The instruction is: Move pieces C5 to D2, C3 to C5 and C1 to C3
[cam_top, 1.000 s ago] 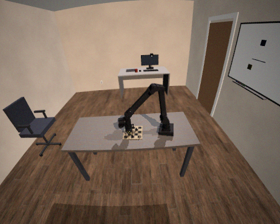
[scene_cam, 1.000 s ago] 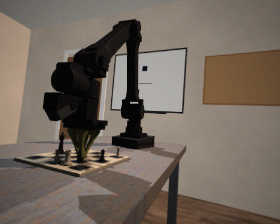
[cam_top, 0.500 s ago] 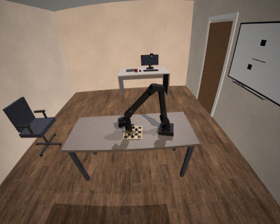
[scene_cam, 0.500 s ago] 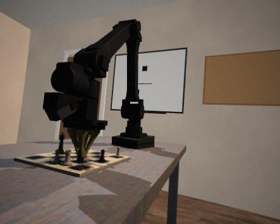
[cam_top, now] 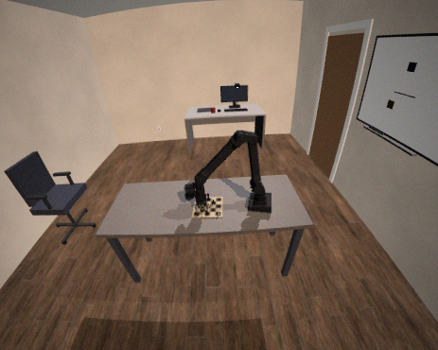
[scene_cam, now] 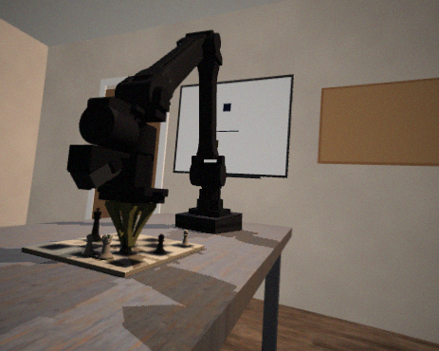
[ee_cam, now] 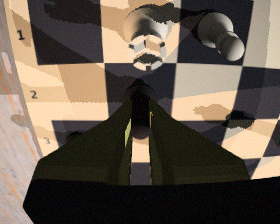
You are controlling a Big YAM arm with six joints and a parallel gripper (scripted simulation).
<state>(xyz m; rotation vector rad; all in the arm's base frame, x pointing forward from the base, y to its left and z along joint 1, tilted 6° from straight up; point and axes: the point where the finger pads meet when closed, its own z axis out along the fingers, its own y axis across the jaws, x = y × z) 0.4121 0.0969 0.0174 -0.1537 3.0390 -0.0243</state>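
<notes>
Now: the white rook 4 cm ahead of my hand. From my hand the other things lie so: tall black piece 12 cm to the right, 2 cm behind, 1 cm above; chessboard 4 cm to the right, 3 cm behind, 2 cm below.
</notes>
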